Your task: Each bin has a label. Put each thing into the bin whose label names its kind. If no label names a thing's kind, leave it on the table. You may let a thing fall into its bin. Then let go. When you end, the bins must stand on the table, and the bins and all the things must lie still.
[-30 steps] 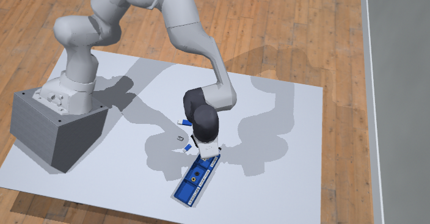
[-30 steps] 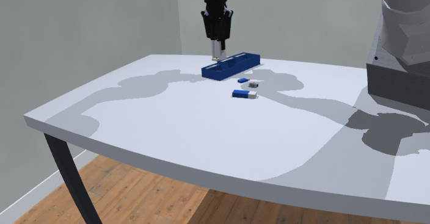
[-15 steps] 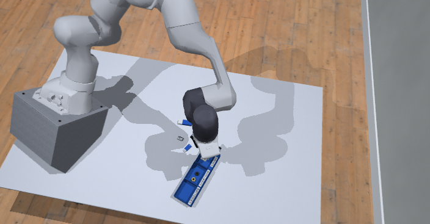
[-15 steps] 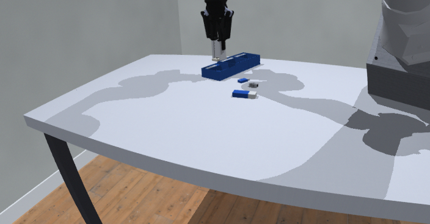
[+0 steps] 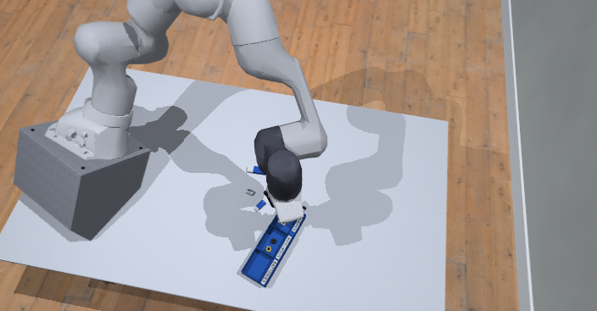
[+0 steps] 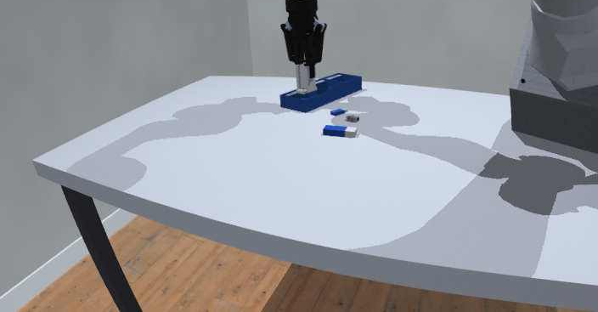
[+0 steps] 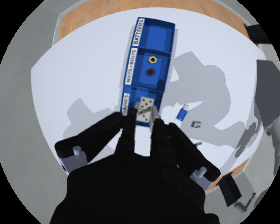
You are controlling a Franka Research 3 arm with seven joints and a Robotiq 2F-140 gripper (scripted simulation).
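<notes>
The black disc is 80 mm to the right of my hand, 60 mm below it and 10 mm behind it. Also, from my hand: gold ring (110 mm to the right, 60 mm below, 20 mm behind); then cream domino (30 mm below); then blue block (100 mm behind, 70 mm below, 10 mm to the left).
</notes>
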